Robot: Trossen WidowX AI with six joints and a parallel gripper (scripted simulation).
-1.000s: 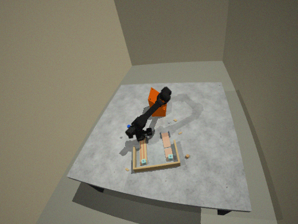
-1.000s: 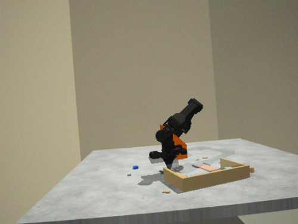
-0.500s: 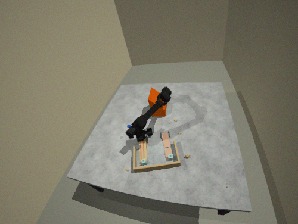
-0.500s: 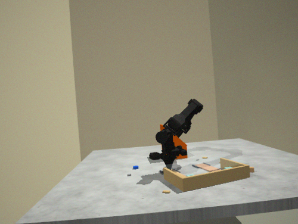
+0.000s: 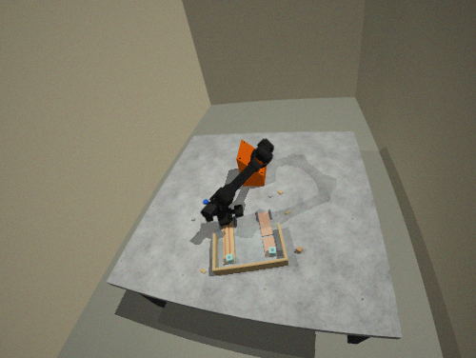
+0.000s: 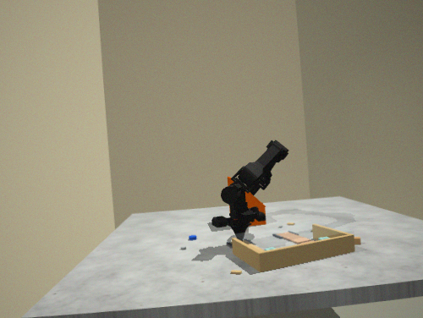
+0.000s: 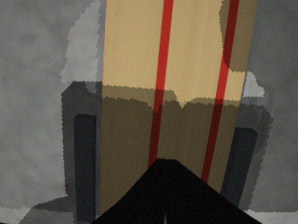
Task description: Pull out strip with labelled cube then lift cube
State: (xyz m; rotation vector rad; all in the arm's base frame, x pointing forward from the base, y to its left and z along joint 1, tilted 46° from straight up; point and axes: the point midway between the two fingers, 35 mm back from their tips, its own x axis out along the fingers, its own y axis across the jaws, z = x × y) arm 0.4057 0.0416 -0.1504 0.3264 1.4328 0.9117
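The small blue object lies 180 mm to the right of my gripper tip and 120 mm behind it. Round my gripper tip: grey bit (200 mm to the right, 10 mm ahead); strip (190 mm to the left, 30 mm behind).
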